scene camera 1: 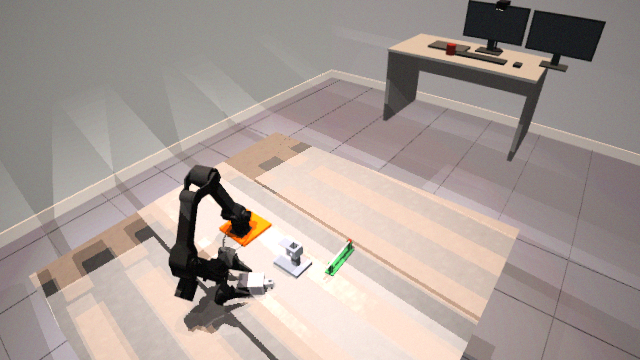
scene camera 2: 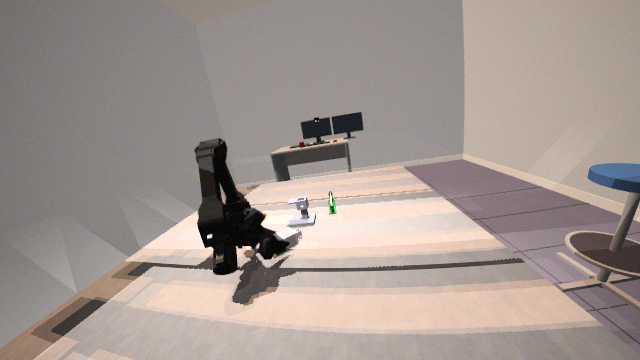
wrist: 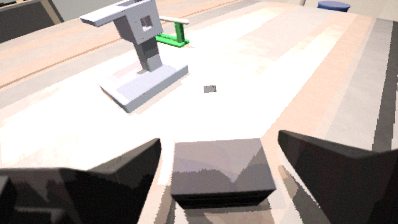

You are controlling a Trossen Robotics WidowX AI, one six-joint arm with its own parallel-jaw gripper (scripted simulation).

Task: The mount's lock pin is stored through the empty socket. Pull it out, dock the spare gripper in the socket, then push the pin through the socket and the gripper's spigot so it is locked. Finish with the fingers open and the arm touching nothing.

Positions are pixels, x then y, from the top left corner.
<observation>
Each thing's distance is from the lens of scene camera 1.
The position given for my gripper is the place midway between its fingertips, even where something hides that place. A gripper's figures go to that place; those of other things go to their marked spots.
my gripper (scene camera 1: 251, 282): 1.17 m
mount (scene camera 1: 291, 260): 1.20 m
</observation>
